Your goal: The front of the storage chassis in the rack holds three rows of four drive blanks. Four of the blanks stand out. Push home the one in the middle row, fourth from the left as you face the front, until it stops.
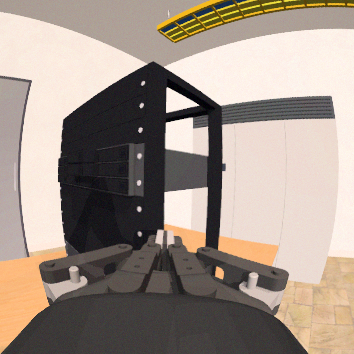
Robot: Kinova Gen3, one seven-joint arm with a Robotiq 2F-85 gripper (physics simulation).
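Places are measured from the arm's base along level axes (x ahead, y left, z up), in centimetres.
Where they show: gripper, fingertip midpoint: (164, 239).
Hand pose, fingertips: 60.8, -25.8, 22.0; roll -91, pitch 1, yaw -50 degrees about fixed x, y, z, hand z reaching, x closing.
Observation:
After its pixels a point has its place, as x, y, z.
The black rack (154, 115) @(70.4, -14.6, 37.5) stands left of centre, seen obliquely from its front right. The grey storage chassis (185, 170) @(84.1, -11.5, 28.4) sits in it at mid height; its side shows through the open rack side, and its right ear (136, 170) @(69.0, -12.0, 28.2) is at the front post. Dark drive blanks in three rows show left of that ear. The middle-row blank nearest the ear (114, 170) @(67.5, -7.4, 28.1) lies between an upper and a lower one. How far each stands out is hard to tell at this slant. My gripper (164, 239) @(60.8, -25.8, 22.0) is shut and empty, its tips appearing below and right of the blanks.
An orange-brown table top (27, 285) @(48.8, 30.3, -12.8) lies under the rack. A pale cabinet (260, 175) with a dark slatted top stands behind at the right. A grey door (12, 165) is at the far left. A yellow overhead tray (220, 19) hangs above.

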